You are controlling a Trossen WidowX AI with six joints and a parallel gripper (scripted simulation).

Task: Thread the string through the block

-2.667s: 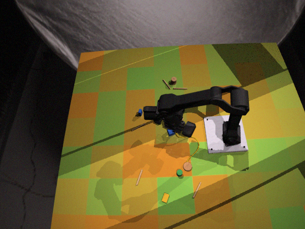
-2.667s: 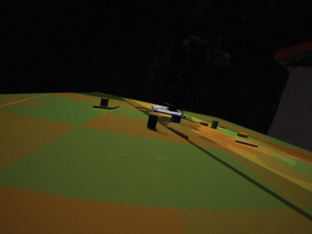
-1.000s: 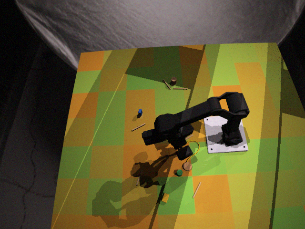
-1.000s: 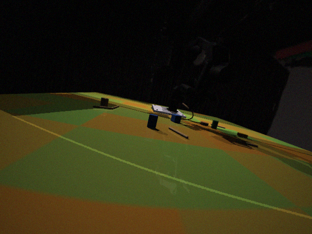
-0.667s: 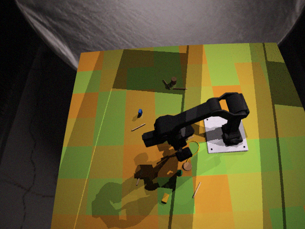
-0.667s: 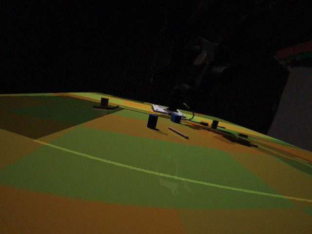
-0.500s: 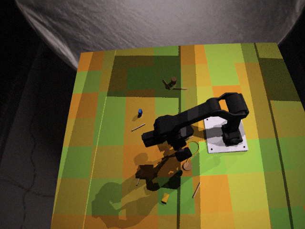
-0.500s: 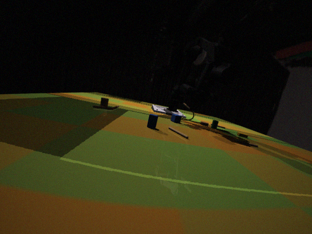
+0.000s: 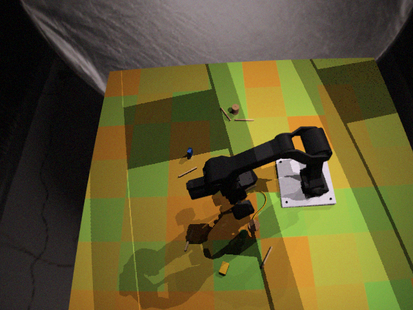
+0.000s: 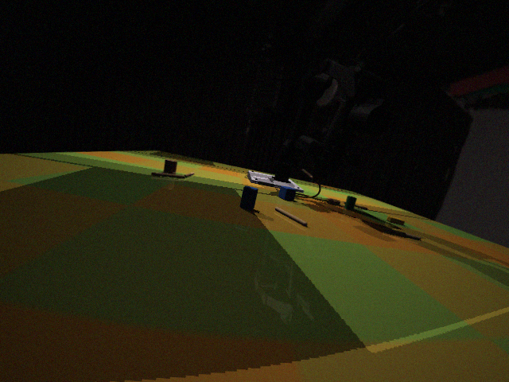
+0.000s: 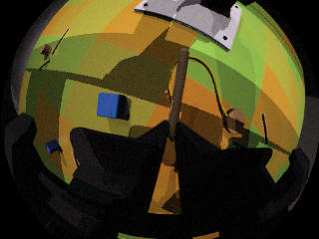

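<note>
The loose stick lies 15 cm ahead of my gripper tip, 14 cm to the right of it and 6 cm below it. Round my gripper tip: round wooden button (10 cm to the left, 5 cm below, 3 cm behind); then thin wooden stick (1 cm behind, 1 cm above); then green cylinder (13 cm to the left, 4 cm below, 1 cm ahead).
</note>
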